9 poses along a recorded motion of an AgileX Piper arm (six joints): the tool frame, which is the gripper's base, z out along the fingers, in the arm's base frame.
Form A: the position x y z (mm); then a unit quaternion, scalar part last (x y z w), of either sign.
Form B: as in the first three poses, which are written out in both.
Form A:
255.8 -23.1 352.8 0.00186 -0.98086 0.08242 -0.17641
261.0 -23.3 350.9 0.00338 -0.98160 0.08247 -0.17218
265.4 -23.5 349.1 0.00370 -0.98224 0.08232 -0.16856
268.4 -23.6 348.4 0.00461 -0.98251 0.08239 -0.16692
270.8 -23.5 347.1 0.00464 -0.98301 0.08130 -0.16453
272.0 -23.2 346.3 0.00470 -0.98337 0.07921 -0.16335
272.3 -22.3 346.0 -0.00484 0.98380 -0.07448 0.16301
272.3 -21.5 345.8 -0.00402 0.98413 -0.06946 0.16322
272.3 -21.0 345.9 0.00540 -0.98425 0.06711 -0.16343
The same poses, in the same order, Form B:
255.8 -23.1 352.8 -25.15 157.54 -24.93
261.0 -23.3 350.9 -25.79 157.99 -25.40
265.4 -23.5 349.1 -26.25 158.38 -25.81
268.4 -23.6 348.4 -26.54 158.54 -26.00
270.8 -23.5 347.1 -26.57 158.85 -26.03
272.0 -23.2 346.3 -26.14 159.08 -25.60
272.3 -22.3 346.0 -24.84 159.35 -24.27
272.3 -21.5 345.8 -23.29 159.56 -22.82
272.3 -21.0 345.9 -22.64 159.65 -22.01

